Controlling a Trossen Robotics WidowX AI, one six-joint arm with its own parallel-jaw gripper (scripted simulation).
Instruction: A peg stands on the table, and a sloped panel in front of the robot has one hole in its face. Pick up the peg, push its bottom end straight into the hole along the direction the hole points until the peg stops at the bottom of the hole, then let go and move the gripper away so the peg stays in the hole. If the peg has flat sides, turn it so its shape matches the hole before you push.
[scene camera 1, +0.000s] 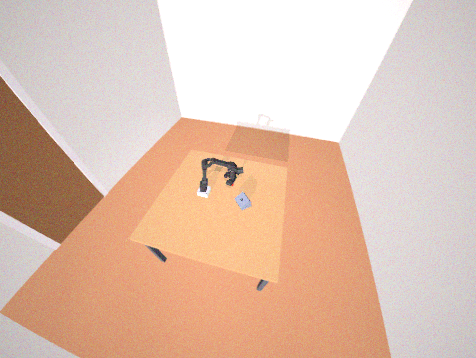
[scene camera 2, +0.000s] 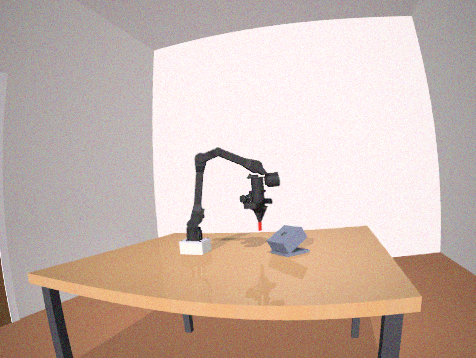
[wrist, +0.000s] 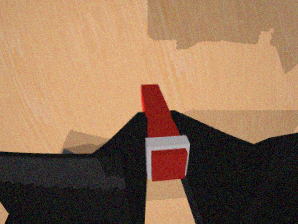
My gripper (wrist: 156, 119) holds a red square peg (wrist: 167, 152). Further things: a grey sloped panel (scene camera 2: 295, 235).
